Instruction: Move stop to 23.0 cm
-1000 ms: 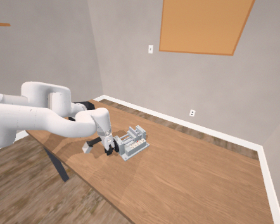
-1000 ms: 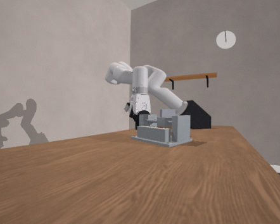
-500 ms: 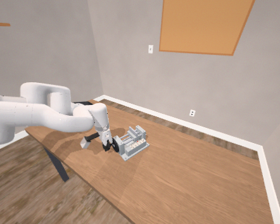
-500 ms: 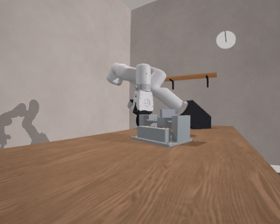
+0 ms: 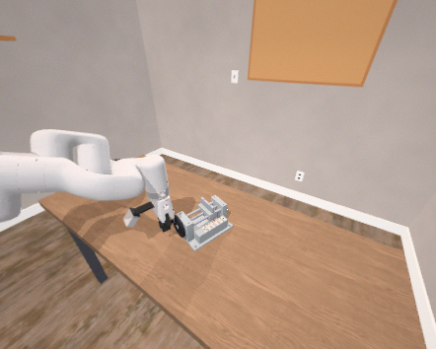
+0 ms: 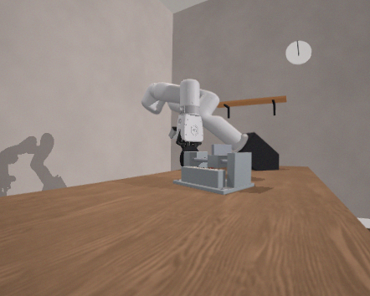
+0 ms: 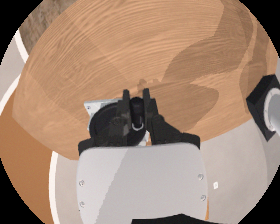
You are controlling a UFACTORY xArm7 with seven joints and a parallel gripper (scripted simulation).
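The handwheel is 2 cm ahead of my hand and 1 cm to the left of it. Round my hand: sliding stop block: 15 cm ahead, 11 cm to the left, 1 cm above.
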